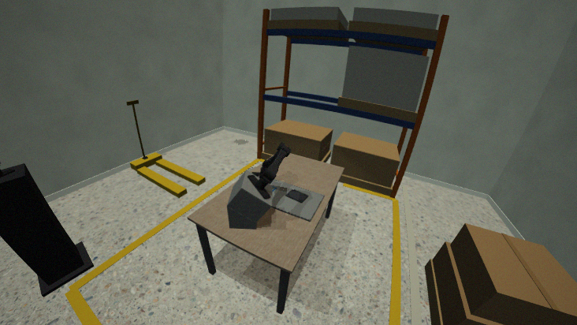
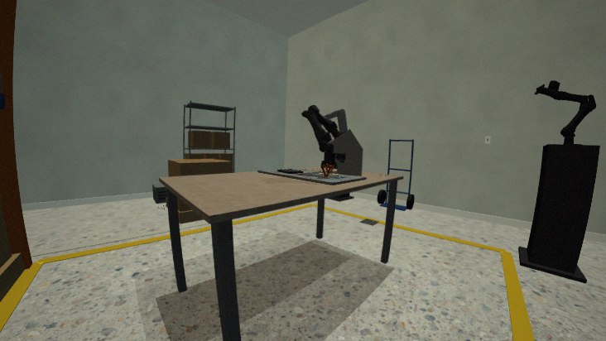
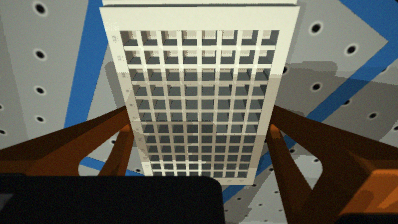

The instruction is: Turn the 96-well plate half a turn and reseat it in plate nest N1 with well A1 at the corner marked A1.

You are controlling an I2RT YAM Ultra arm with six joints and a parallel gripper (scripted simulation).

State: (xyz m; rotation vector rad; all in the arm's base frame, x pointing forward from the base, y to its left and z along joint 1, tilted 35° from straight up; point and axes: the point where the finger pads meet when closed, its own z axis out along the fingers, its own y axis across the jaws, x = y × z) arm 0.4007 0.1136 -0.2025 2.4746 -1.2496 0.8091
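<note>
Right now the cream 96-well plate is right at my hand. The rest, counted from my hand: dark plate nest N1 (300 mm to the right, 80 mm ahead); A1 label (230 mm to the right, 130 mm ahead).
</note>
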